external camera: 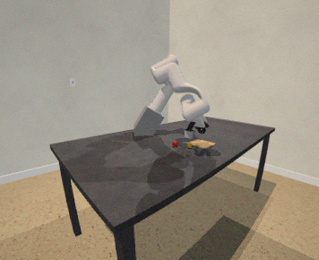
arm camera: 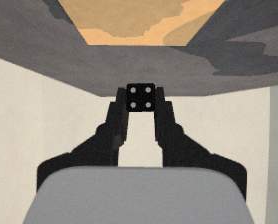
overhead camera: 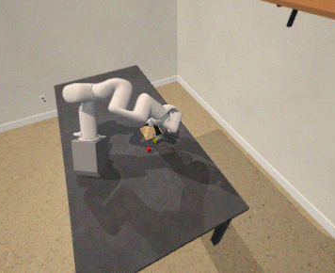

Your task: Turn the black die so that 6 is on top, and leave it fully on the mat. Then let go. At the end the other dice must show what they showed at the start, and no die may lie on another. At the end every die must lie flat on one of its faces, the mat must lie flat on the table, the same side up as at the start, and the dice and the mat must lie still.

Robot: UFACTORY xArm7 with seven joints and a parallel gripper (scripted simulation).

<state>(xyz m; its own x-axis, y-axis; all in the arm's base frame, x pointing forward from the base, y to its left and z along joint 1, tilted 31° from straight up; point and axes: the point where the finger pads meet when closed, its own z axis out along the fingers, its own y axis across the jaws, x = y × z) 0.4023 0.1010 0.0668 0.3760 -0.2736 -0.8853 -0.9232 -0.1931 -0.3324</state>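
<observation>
My gripper is now 100 mm above the mat, 10 mm to the right of it and 10 mm past it. The rest, counted from my hand: yellow die (90 mm to the right, 90 mm below, 10 mm ahead); then black die (20 mm below, 10 mm to the left); then red die (160 mm to the right, 90 mm below, 50 mm behind).
</observation>
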